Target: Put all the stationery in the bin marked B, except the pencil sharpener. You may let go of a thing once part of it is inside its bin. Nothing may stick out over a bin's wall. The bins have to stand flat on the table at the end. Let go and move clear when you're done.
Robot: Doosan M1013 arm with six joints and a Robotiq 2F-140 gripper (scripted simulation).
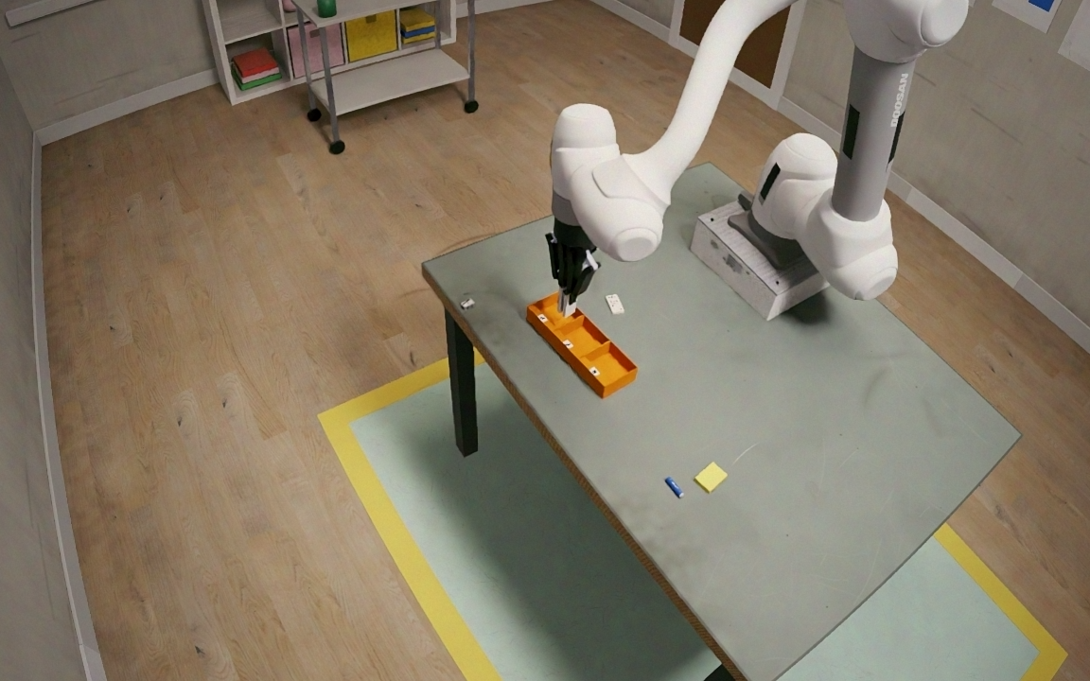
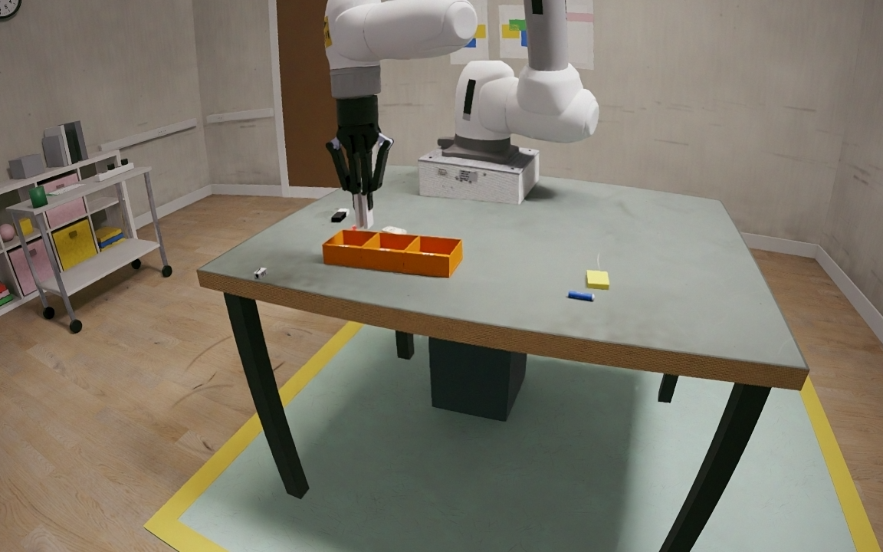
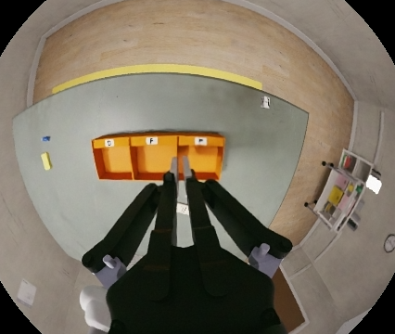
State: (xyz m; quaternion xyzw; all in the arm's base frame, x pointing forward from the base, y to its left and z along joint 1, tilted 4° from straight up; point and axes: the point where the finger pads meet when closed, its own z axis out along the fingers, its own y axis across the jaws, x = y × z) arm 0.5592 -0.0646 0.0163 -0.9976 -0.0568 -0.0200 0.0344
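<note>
The orange bin lies 5 cm to the left of my hand and 8 cm below it. Round my hand: white pencil sharpener: 13 cm ahead, 17 cm to the right, 9 cm below; red piece: 12 cm behind, 10 cm to the right, 9 cm below; flat white piece: 14 cm behind, 1 cm to the right, 9 cm below.
</note>
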